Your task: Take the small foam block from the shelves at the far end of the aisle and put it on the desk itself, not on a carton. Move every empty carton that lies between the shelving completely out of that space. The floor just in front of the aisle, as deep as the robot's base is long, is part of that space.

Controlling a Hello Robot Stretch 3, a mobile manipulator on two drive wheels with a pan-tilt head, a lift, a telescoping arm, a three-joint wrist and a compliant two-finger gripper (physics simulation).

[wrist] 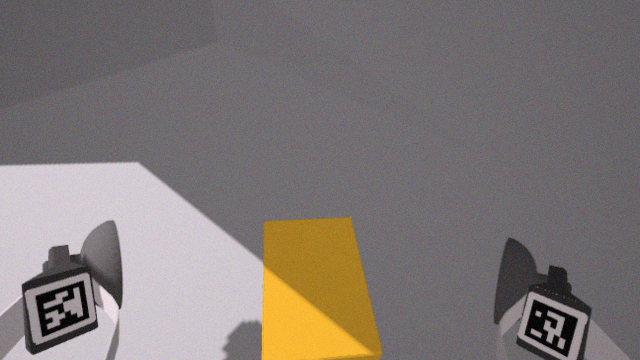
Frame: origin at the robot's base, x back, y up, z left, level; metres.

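Where they show: gripper, fingertip midpoint: (312,259).
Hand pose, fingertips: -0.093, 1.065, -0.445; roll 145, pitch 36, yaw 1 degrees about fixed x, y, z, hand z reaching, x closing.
Things, the pixels of their top centre, and the offset from my fingertips, as dx, dy, dz. "*": a spot on its surface instead. Level surfaces: height alone.
- small foam block, middle of its top: (314,277) -0.002, -0.029, -0.008
- pale grey surface, its level: dy -0.074
- darker grey upright face, surface spot: (100,40) * -0.423, -0.028, -0.106
The small foam block (312,285) is a yellow-orange block in the lower middle of the wrist view, partly in shade and partly in bright light, its lower end near the bottom edge of the view. My gripper (312,259) is open, one finger well to the left of the block and the other well to the right. The block shows between the two fingers in the picture, with wide gaps on both sides, and neither finger touches it. How far the block is from the fingertips in depth is hard to tell. The desk and the cartons do not show in the wrist view.
The block is on a pale grey surface (165,260), brightly lit at the lower left and in shade elsewhere. A darker grey upright face (100,40) stands at the upper left behind it. A small dark shadow lies just left of the block at the bottom.
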